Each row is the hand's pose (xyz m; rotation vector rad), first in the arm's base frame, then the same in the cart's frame.
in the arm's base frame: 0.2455 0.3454 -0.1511 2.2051 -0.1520 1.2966
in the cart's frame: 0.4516 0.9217 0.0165 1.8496 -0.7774 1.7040
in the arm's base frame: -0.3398 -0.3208 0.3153 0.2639 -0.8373 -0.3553
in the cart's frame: -0.4205 0.4293 -0.0145 0.4160 -1.3599 -0.6471
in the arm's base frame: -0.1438 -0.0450 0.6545 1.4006 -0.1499 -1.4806
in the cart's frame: -0.3691 0.5950 0.4321 1.9550 -0.5696 -1.3495
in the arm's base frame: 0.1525 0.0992 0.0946 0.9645 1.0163 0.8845
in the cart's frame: 0.1945 0.6939 0.1244 0.9361 0.3538 0.9292
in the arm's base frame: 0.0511 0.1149 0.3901 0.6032 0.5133 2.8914
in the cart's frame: -0.0369 0.7112 0.3342 -0.0631 0.0835 2.6777
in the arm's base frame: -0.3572 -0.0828 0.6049 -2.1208 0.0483 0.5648
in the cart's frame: -0.5297 0.6309 0.2825 -1.9757 0.0072 -0.1483
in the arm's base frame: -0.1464 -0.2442 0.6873 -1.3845 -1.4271 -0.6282
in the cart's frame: -0.4322 0.4044 0.4108 -1.3457 -1.5258 -1.3432
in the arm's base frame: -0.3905 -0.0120 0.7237 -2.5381 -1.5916 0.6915
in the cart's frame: -0.6021 0.6965 0.3859 -2.8573 -1.2700 -0.1455
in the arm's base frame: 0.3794 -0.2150 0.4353 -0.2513 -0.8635 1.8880
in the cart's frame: 0.1398 0.2924 0.4439 -0.7308 -1.2617 1.4848
